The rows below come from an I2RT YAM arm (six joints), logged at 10 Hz.
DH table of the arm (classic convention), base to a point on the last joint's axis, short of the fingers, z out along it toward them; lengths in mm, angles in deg. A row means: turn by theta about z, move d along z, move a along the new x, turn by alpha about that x. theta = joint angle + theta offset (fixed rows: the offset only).
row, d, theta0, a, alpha
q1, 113.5, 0, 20, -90
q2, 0, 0, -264, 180
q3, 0, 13.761, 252.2, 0
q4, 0, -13.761, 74, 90
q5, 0, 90, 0, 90
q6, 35.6, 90, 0, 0
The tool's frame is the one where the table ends.
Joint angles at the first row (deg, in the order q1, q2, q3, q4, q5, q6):
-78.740 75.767 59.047 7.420 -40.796 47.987
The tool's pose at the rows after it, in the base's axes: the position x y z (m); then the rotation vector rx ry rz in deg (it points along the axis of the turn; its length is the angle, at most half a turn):
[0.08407, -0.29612, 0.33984, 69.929, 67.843, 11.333]
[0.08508, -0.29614, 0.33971, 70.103, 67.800, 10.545]
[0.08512, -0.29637, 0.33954, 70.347, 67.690, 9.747]
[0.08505, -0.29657, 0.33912, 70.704, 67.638, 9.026]
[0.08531, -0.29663, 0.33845, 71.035, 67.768, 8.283]
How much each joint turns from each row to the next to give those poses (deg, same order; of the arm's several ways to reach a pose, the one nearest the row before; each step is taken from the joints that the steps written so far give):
0.351 0.001 0.000 -0.088 1.072 -0.569
0.262 0.000 0.001 -0.044 0.874 -0.349
0.066 -0.001 -0.003 -0.063 0.744 -0.328
0.043 0.000 0.002 -0.221 0.698 -0.350
0.110 0.001 -0.001 -0.348 0.700 -0.524

